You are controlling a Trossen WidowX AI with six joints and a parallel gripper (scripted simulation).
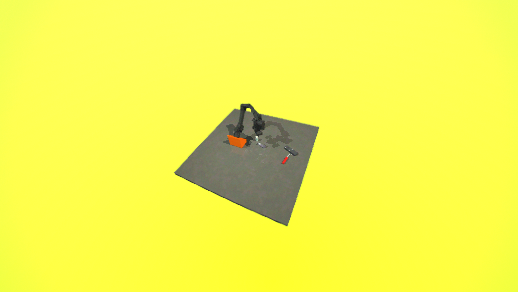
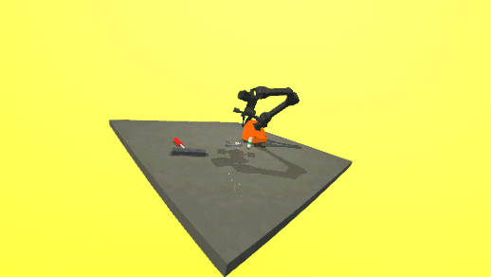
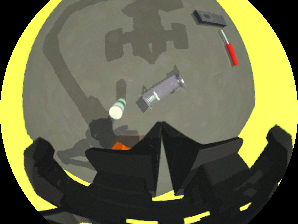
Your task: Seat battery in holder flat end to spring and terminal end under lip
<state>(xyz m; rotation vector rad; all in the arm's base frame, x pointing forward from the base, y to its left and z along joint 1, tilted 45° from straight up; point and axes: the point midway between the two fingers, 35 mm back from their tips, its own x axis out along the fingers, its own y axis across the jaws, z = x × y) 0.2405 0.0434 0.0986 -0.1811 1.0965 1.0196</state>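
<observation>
The battery is 90 mm below my gripper tip, 50 mm behind it and 40 mm to the left of it.
</observation>
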